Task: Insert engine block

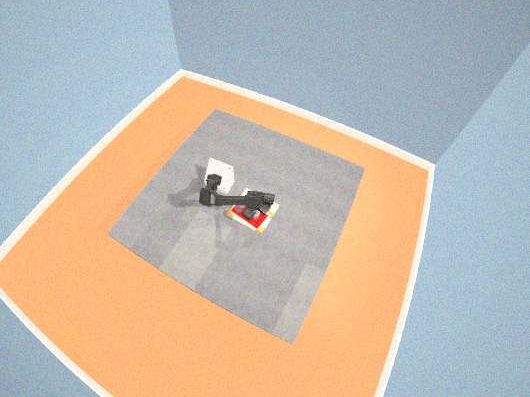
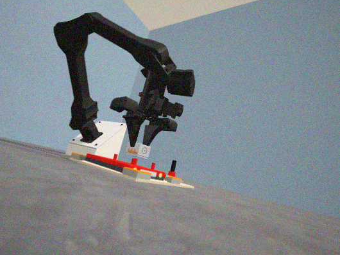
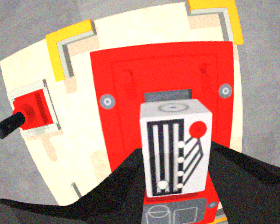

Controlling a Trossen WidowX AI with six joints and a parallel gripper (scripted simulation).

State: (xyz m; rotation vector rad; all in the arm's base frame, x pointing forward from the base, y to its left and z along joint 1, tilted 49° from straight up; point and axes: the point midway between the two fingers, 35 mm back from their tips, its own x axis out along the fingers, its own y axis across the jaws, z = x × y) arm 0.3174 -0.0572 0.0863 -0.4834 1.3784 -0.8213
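My gripper tip is 1 cm above the engine block. Also, from my gripper tip: cream base plate 5 cm below, 3 cm to the left, 2 cm behind.
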